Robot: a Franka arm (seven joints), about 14 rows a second.
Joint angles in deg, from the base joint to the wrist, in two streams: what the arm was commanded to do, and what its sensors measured. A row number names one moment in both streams.
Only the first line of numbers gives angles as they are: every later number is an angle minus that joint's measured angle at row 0.
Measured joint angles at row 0: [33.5 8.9 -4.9 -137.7 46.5 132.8 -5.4]
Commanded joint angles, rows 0 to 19: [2.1 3.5 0.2 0.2 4.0 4.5 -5.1]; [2.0 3.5 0.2 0.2 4.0 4.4 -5.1]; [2.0 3.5 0.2 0.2 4.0 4.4 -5.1]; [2.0 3.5 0.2 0.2 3.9 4.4 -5.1]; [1.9 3.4 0.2 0.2 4.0 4.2 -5.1]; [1.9 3.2 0.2 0.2 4.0 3.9 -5.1]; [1.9 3.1 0.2 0.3 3.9 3.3 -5.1]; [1.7 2.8 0.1 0.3 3.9 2.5 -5.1]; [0.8 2.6 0.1 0.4 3.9 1.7 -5.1]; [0.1 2.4 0.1 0.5 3.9 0.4 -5.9]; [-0.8 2.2 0.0 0.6 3.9 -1.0 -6.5]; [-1.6 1.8 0.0 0.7 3.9 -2.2 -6.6]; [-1.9 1.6 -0.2 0.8 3.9 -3.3 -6.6]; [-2.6 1.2 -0.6 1.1 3.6 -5.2 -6.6]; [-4.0 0.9 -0.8 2.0 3.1 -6.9 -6.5]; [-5.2 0.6 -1.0 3.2 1.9 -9.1 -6.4]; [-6.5 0.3 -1.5 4.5 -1.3 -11.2 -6.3]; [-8.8 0.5 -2.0 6.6 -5.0 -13.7 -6.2]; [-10.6 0.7 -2.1 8.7 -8.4 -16.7 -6.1]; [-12.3 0.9 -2.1 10.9 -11.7 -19.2 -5.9]
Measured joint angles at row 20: [-8.7 0.2 -2.4 6.6 -6.9 -14.4 -5.3]
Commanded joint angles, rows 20 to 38: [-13.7 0.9 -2.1 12.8 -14.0 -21.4 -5.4]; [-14.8 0.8 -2.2 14.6 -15.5 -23.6 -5.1]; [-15.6 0.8 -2.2 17.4 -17.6 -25.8 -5.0]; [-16.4 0.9 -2.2 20.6 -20.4 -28.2 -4.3]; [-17.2 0.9 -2.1 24.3 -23.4 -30.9 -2.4]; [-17.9 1.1 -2.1 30.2 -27.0 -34.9 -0.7]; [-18.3 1.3 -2.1 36.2 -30.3 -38.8 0.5]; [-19.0 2.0 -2.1 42.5 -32.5 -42.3 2.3]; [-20.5 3.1 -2.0 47.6 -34.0 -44.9 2.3]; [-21.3 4.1 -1.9 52.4 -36.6 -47.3 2.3]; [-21.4 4.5 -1.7 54.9 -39.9 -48.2 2.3]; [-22.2 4.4 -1.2 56.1 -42.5 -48.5 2.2]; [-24.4 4.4 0.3 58.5 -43.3 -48.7 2.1]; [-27.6 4.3 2.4 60.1 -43.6 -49.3 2.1]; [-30.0 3.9 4.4 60.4 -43.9 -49.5 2.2]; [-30.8 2.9 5.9 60.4 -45.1 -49.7 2.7]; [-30.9 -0.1 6.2 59.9 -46.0 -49.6 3.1]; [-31.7 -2.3 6.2 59.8 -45.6 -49.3 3.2]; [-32.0 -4.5 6.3 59.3 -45.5 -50.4 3.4]
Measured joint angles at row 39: [-30.2 0.3 4.2 59.6 -44.2 -48.4 1.7]
